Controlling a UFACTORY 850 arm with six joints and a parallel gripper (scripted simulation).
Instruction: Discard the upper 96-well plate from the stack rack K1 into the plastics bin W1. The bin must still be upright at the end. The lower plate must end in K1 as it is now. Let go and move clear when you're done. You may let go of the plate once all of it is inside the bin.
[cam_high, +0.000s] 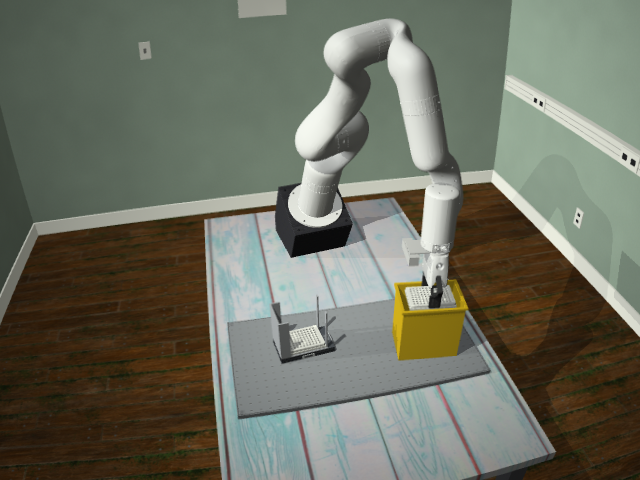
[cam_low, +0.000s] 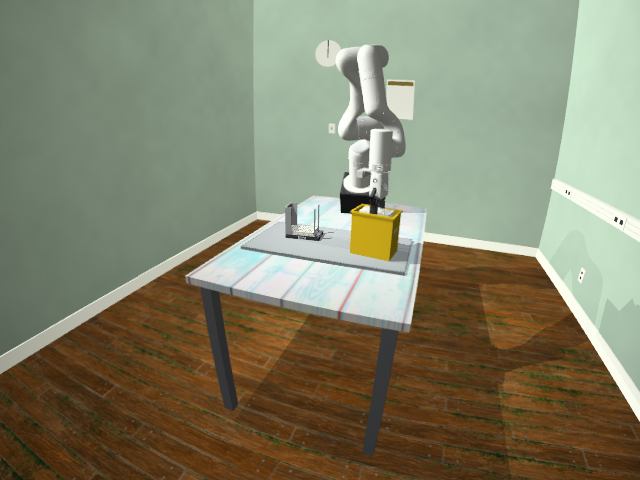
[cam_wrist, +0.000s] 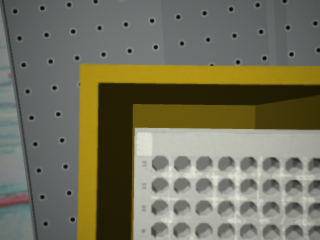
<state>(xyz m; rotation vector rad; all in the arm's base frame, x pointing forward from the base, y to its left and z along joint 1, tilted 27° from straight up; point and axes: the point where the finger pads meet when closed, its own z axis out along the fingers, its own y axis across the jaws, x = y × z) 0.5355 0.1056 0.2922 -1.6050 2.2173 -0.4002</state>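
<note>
The yellow plastics bin lies 10 cm below my hand.
</note>
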